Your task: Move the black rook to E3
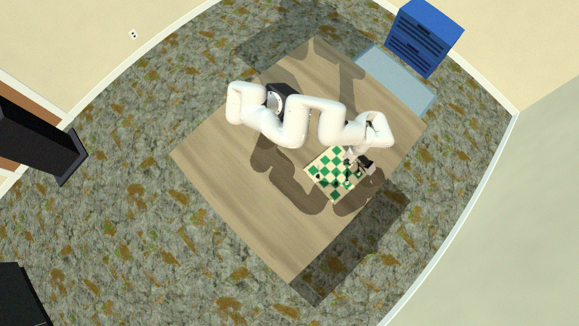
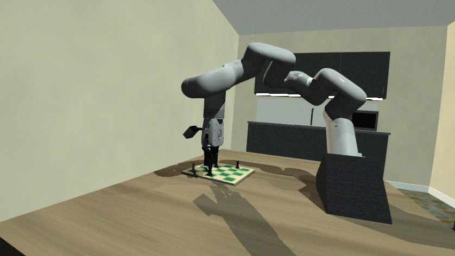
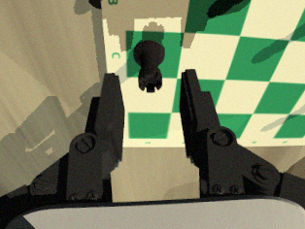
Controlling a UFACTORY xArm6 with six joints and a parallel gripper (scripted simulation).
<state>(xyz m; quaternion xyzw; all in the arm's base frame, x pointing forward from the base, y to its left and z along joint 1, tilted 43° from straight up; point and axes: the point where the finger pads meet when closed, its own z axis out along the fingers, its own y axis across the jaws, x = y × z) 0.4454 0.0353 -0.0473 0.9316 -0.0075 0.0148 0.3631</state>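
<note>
Now: hand 4 cm above the black rook. The rest, counted from my hand: cream chessboard: 8 cm to the right, 6 cm below, 1 cm behind.
</note>
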